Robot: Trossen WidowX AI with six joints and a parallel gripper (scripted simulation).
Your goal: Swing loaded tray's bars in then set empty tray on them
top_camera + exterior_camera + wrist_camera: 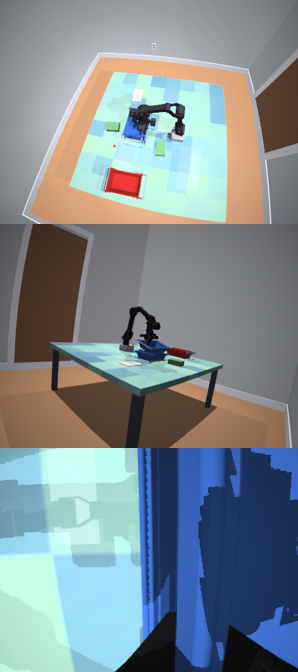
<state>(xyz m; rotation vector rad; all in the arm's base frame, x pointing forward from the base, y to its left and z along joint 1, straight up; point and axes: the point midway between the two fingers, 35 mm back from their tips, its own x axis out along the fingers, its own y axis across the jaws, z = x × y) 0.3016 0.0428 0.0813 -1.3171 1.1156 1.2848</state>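
Right now my gripper tip is 70 mm short of the blue tray, 10 mm to the right of it and 10 mm below it. The rest, counted from my gripper tip: small red block 210 mm ahead, 250 mm to the left, 100 mm below; white flat plate 210 mm ahead, 320 mm to the right, 110 mm below.
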